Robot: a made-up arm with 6 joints. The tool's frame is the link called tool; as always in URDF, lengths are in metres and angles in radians. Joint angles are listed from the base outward. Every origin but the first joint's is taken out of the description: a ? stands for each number. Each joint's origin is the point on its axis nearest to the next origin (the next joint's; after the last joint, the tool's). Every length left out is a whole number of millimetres.
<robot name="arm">
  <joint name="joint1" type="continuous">
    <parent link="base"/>
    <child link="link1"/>
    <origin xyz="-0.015 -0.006 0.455"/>
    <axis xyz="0 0 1"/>
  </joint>
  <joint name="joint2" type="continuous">
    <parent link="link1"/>
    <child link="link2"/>
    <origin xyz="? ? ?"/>
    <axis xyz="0 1 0"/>
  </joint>
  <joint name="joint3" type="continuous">
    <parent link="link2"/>
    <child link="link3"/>
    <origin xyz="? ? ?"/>
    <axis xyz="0 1 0"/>
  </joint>
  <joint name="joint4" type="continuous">
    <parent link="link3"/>
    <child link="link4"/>
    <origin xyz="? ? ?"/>
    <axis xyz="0 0 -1"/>
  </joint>
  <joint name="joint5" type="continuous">
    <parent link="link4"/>
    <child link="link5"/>
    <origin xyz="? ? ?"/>
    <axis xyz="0 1 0"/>
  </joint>
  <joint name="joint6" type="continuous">
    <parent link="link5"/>
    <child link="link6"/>
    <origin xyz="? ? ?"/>
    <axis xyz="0 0 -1"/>
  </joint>
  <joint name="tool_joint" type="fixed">
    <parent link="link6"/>
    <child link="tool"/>
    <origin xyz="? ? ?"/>
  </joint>
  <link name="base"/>
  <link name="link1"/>
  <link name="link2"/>
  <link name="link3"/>
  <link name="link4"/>
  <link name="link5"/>
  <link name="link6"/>
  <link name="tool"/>
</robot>
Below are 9 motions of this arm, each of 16 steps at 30 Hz.
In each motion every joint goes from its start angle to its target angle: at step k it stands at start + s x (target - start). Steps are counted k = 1, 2, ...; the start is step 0. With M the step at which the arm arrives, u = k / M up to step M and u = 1 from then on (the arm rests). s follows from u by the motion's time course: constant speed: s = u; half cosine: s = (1 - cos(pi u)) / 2; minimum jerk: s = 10 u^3 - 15 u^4 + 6 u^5.
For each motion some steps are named. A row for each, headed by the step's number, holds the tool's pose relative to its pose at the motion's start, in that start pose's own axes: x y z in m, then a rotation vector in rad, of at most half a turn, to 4 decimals.
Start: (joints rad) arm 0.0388 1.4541 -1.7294 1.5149 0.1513 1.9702
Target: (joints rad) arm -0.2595 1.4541 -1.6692 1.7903 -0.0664 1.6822
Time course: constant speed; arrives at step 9
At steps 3, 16:
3: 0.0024 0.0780 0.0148 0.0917 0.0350 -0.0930
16: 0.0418 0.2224 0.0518 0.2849 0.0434 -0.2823

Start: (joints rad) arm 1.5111 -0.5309 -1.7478 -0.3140 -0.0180 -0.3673
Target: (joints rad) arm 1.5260 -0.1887 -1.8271 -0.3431 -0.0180 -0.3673
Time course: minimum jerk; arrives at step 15
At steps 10, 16:
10: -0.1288 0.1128 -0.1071 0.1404 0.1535 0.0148
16: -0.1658 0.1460 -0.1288 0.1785 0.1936 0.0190

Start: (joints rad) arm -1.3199 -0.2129 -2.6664 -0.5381 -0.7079 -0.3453
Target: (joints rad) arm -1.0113 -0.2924 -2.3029 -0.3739 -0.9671 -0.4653
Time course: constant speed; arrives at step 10
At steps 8, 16:
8: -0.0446 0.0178 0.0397 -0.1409 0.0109 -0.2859
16: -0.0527 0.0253 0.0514 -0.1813 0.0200 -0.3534

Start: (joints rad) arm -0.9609 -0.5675 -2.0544 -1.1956 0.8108 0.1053
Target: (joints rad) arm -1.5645 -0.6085 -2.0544 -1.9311 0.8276 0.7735
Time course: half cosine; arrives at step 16
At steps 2, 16:
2: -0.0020 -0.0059 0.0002 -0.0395 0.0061 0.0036
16: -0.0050 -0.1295 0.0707 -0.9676 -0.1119 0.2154

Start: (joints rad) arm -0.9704 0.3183 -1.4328 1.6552 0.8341 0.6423
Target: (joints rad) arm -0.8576 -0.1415 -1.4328 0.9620 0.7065 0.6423
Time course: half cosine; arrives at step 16
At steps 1, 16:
1: -0.0028 0.0006 0.0007 -0.0020 -0.0013 0.0080
16: -0.2898 0.0288 0.1247 -0.0372 -0.1926 0.8430

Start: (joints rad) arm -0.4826 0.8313 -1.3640 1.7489 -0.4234 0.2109
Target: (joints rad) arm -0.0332 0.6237 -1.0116 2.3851 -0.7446 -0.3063
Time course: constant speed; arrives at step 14
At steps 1, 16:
1: -0.0104 -0.0129 0.0119 -0.0175 -0.0127 0.0265
16: -0.0768 -0.2001 0.1909 -0.3225 -0.1976 0.4400

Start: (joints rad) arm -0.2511 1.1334 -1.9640 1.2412 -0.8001 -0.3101
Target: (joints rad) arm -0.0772 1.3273 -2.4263 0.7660 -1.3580 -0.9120
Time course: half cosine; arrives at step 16
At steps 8, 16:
8: 0.0318 0.1081 0.0784 0.1708 -0.3913 0.3467
16: 0.0416 0.1795 0.1974 0.2193 -0.8487 0.5625

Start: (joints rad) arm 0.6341 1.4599 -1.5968 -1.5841 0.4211 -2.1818
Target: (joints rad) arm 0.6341 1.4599 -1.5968 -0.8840 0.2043 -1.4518
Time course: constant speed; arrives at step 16
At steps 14, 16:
14: -0.0745 -0.0118 0.0273 -0.2441 -0.1422 -1.2158
16: -0.0856 -0.0062 0.0299 -0.2710 -0.1692 -1.3915

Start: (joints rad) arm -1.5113 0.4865 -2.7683 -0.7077 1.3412 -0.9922
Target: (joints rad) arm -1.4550 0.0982 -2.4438 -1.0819 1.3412 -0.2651
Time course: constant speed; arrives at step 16
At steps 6, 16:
6: -0.0459 -0.0328 0.0544 -0.1030 0.0756 -0.2489
16: -0.1330 -0.0692 0.1501 -0.3176 0.1394 -0.6668

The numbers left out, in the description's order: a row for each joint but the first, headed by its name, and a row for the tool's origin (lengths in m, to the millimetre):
joint2: 0.015 -0.041 0
joint3: 0.072 0 0.338
joint4: 0.099 0 -0.409
joint5: -0.003 0.02 0
joint6: 0.086 0 -0.163
tool: 0.018 -0.022 0

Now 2 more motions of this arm.
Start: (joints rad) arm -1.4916 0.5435 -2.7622 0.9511 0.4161 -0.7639
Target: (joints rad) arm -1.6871 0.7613 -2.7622 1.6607 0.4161 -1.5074
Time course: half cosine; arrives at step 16
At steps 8, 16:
8: -0.0788 -0.0961 -0.0035 -0.0223 -0.0147 0.0438
16: -0.1599 -0.1964 0.0164 -0.0916 -0.0523 0.0858

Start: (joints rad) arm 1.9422 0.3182 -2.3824 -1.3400 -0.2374 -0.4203
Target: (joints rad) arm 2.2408 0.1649 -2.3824 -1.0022 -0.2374 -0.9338
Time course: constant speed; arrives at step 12
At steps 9, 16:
9: 0.0923 -0.1599 0.0404 -0.2288 -0.1067 0.0334
16: 0.1113 -0.2111 0.0630 -0.3045 -0.1286 0.0361

